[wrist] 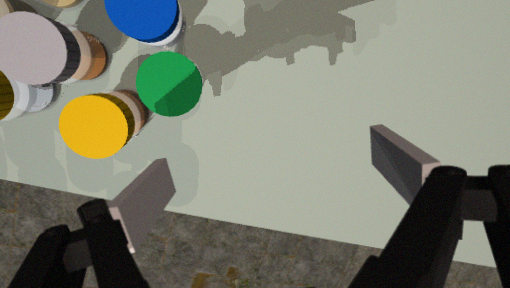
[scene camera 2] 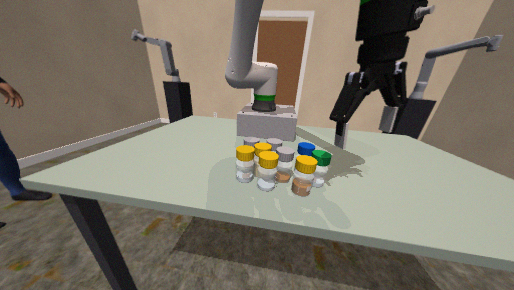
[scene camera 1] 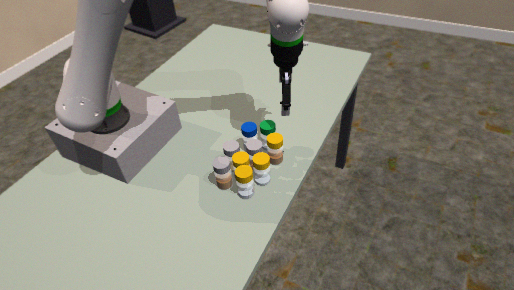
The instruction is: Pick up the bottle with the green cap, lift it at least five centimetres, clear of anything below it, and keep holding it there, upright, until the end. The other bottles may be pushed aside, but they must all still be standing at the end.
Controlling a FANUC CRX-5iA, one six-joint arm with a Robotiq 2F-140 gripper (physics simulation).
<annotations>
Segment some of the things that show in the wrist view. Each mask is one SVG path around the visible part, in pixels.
My gripper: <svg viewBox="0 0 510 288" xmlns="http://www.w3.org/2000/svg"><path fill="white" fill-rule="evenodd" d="M167 159L155 159L109 204L106 203L105 199L99 198L81 205L77 209L77 213L83 228L70 232L68 225L61 224L50 227L41 233L8 288L82 288L87 267L90 266L94 268L99 288L150 288L131 253L137 251L176 193ZM370 126L372 165L410 207L379 257L370 255L348 288L444 288L458 241L462 240L464 220L483 221L502 287L510 288L510 165L491 166L488 168L487 176L467 176L467 171L463 168L449 165L442 166L439 160L383 124Z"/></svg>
A yellow-capped bottle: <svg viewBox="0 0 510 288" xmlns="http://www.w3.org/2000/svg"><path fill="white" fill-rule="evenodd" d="M152 111L141 101L136 89L122 87L100 91L70 101L60 114L59 130L64 142L77 154L93 159L106 158L117 153L146 128L151 120Z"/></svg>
A green-capped bottle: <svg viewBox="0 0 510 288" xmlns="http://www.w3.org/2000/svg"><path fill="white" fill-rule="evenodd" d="M155 53L143 61L136 75L136 89L141 101L148 109L162 116L175 117L189 112L198 103L203 92L204 77L201 69L194 61L182 54L172 51Z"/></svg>
</annotations>
